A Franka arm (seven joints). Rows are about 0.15 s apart.
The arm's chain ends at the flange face. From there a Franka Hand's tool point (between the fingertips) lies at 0.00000 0.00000 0.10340 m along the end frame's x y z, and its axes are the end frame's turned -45 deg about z.
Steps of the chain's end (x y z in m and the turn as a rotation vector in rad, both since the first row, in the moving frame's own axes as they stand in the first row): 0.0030 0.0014 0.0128 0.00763 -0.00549 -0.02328; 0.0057 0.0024 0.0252 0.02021 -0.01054 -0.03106; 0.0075 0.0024 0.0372 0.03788 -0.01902 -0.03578; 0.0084 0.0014 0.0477 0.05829 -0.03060 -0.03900; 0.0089 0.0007 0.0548 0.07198 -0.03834 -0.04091; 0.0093 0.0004 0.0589 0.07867 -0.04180 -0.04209; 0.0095 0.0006 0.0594 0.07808 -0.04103 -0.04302; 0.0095 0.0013 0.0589 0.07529 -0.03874 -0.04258
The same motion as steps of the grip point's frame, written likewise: 0.0013 0.0022 0.0128 0.00928 0.00151 -0.02328; 0.0030 0.0035 0.0252 0.02174 0.00684 -0.03106; 0.0049 0.0028 0.0371 0.04023 0.01334 -0.03578; 0.0068 0.0004 0.0475 0.06285 0.01958 -0.03900; 0.0081 -0.0013 0.0545 0.07801 0.02379 -0.04091; 0.0088 -0.0020 0.0585 0.08519 0.02607 -0.04209; 0.0088 -0.0016 0.0590 0.08422 0.02620 -0.04302; 0.0083 -0.0007 0.0585 0.08063 0.02584 -0.04258
